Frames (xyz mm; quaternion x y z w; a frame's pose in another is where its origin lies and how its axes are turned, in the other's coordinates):
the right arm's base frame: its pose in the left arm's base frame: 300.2 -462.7 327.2 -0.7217 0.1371 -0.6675 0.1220
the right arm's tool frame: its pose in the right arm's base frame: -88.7 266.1 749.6 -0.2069 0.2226 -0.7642 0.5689
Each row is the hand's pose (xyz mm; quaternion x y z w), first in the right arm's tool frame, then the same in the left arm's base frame.
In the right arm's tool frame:
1: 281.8 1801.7 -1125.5 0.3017 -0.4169 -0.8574 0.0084
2: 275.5 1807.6 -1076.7 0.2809 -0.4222 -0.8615 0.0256
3: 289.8 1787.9 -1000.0 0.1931 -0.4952 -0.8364 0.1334
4: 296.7 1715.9 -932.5 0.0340 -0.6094 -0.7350 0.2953
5: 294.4 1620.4 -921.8 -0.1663 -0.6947 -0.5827 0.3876
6: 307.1 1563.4 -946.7 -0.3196 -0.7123 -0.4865 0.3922
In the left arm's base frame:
1: -828.9 -348.7 1098.7 0.1785 0.2626 -0.7833 0.5344
2: -790.5 -360.7 1127.7 0.1743 0.2536 -0.7712 0.5573
3: -713.7 -354.4 1150.6 0.2140 0.1786 -0.6919 0.6660
4: -618.6 -352.3 1123.3 0.2791 0.0216 -0.5267 0.8026
5: -560.9 -352.0 1046.4 0.2896 -0.1838 -0.3480 0.8725
6: -552.3 -334.3 986.0 0.2366 -0.3238 -0.2452 0.8826

